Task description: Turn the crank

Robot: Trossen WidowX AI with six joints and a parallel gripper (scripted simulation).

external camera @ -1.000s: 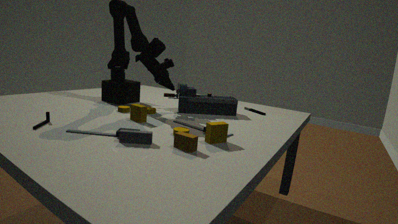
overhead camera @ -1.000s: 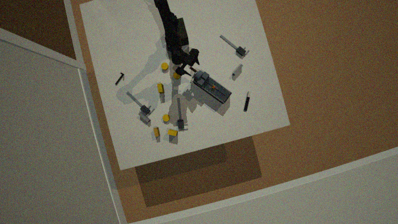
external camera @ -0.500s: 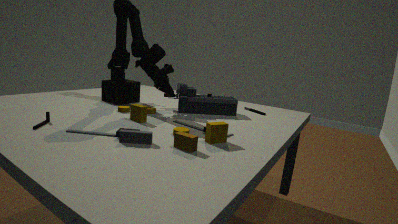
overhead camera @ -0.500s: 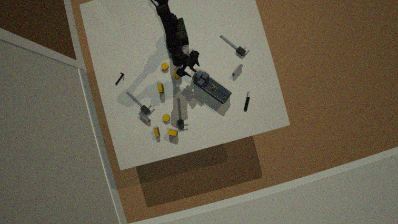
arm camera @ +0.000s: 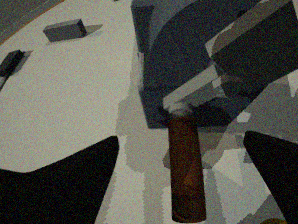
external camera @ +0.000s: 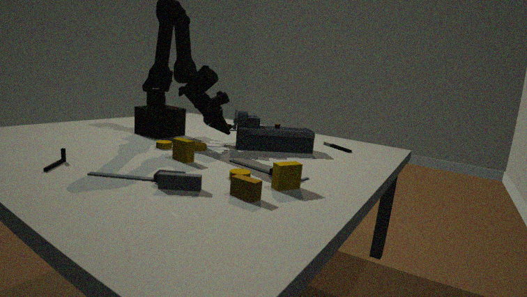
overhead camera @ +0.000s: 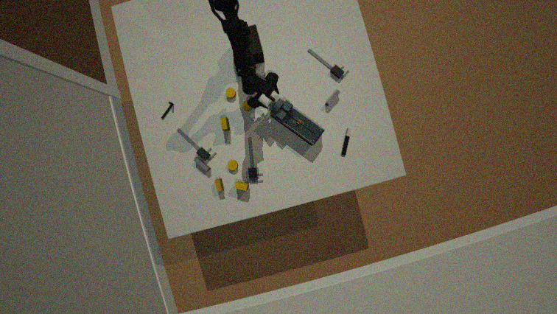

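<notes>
My gripper tip is now 2 cm below the brown crank handle, 2 cm past it and 1 cm to the left of it. The rest, counted from my gripper tip: slide 15 cm ahead, 7 cm to the left, 3 cm above; then black l-shaped key 50 cm to the right, 21 cm behind, 4 cm below; then black bar 32 cm ahead, 27 cm to the left, 4 cm below.
</notes>
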